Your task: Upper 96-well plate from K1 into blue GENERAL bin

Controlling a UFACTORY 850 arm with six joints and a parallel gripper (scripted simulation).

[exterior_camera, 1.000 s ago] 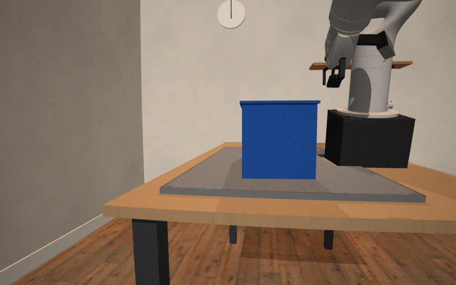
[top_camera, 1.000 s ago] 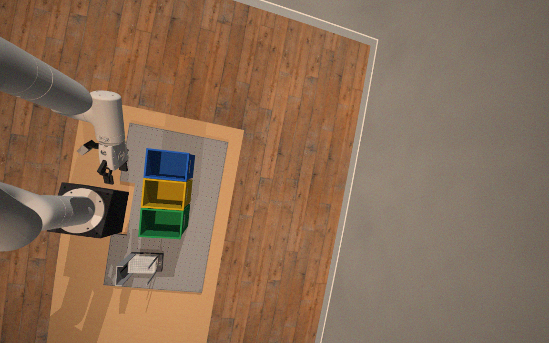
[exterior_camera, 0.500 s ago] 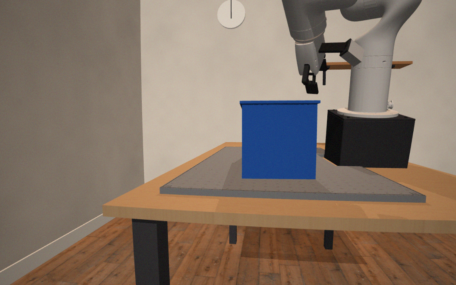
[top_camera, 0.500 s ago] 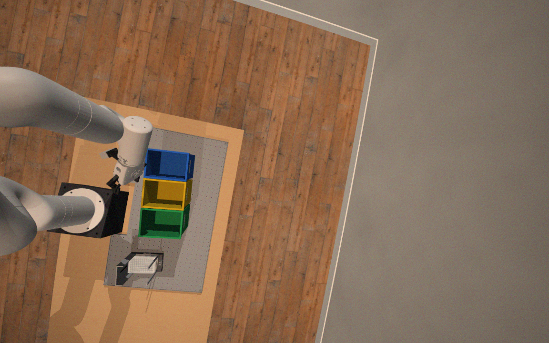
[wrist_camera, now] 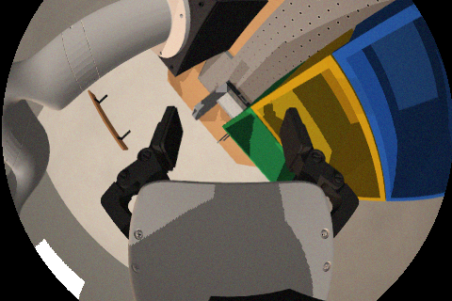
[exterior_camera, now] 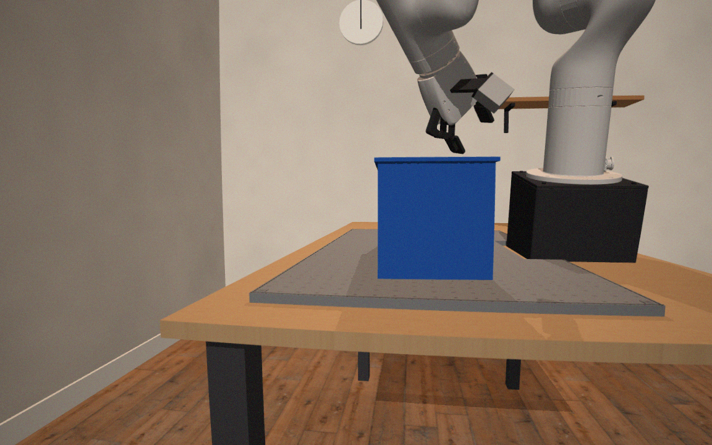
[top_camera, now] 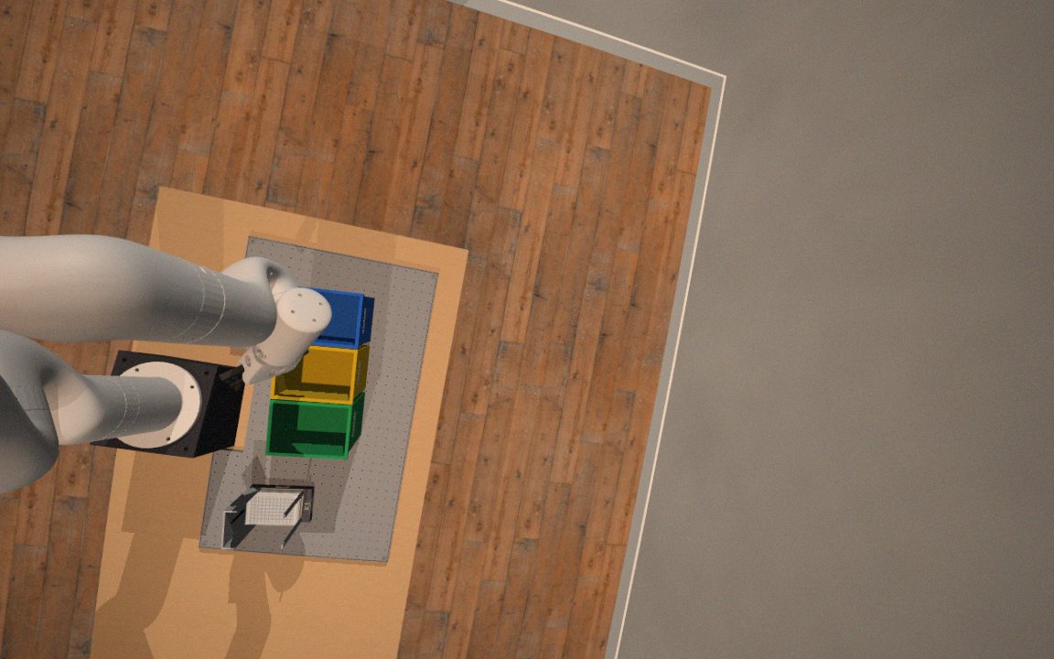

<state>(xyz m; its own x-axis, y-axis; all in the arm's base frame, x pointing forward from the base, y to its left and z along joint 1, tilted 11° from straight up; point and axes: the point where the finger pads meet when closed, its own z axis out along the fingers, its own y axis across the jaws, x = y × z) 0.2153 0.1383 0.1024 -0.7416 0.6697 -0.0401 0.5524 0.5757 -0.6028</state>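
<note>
The 96-well plate is 39 cm to the right of my hand, 21 cm below it and 7 cm ahead of it. The rest, counted from my hand: yellow bin: 15 cm below, 9 cm ahead, 2 cm to the left; then green bin: 15 cm below, 12 cm ahead, 11 cm to the right; then blue bin: 15 cm to the left, 15 cm below, 6 cm ahead.
</note>
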